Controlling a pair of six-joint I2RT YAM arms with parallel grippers.
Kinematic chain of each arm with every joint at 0, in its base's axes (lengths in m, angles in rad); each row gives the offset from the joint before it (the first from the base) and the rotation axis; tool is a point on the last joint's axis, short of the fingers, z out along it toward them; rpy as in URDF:
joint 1: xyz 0 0 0.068 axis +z
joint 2: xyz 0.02 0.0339 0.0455 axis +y
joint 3: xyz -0.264 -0.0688 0 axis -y
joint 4: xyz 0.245 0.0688 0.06 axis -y
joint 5: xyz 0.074 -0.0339 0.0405 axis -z
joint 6: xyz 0.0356 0 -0.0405 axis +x
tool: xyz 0 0 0 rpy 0 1.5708 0
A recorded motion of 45 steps. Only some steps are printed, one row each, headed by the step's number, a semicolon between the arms.
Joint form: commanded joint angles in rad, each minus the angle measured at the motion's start. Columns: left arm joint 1, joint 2, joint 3, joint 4, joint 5, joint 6; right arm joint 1, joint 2, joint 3, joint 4, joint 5, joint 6.
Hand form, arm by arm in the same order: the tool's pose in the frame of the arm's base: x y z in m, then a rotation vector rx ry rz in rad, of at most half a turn. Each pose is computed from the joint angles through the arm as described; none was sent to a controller.
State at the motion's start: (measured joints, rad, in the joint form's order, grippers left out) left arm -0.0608 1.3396 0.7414 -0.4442 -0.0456 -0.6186; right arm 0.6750 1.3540 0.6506 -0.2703 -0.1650 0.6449
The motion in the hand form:
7: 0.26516 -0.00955 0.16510 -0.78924 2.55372 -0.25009; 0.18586 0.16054 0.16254 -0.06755 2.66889 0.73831
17: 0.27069 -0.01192 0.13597 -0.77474 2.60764 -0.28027; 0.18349 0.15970 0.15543 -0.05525 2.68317 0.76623
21: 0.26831 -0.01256 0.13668 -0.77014 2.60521 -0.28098; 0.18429 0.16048 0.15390 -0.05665 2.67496 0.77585
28: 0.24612 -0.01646 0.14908 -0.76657 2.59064 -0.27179; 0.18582 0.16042 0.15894 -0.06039 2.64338 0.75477
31: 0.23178 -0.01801 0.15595 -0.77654 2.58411 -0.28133; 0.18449 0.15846 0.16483 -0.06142 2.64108 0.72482
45: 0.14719 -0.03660 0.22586 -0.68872 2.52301 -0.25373; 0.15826 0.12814 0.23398 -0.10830 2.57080 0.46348
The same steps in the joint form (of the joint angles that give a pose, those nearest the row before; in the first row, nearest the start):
7: 0.0279 0.1115 0.0008 0.0748 0.0685 -0.0196; 0.0118 -0.0156 -0.0475 0.0662 -0.0125 0.0494
17: 0.0246 0.2134 -0.0309 0.1675 0.1053 -0.0089; 0.0122 -0.0069 -0.0731 0.0974 -0.0344 0.0661
21: 0.0218 0.2016 -0.0399 0.1682 0.1042 -0.0088; 0.0122 0.0002 -0.0778 0.1187 -0.0371 0.0669
28: -0.0005 0.0773 -0.0949 0.1128 0.0837 -0.0272; 0.0120 -0.0132 -0.0699 0.1176 -0.0094 0.0561
31: -0.0111 -0.0023 -0.1262 0.0699 0.0825 -0.0461; 0.0122 -0.0372 -0.0580 0.0752 0.0111 0.0479
45: -0.2048 -0.5025 -0.1045 -0.3852 -0.0479 -0.1540; 0.0122 -0.3098 0.0764 -0.3503 0.2028 -0.0543

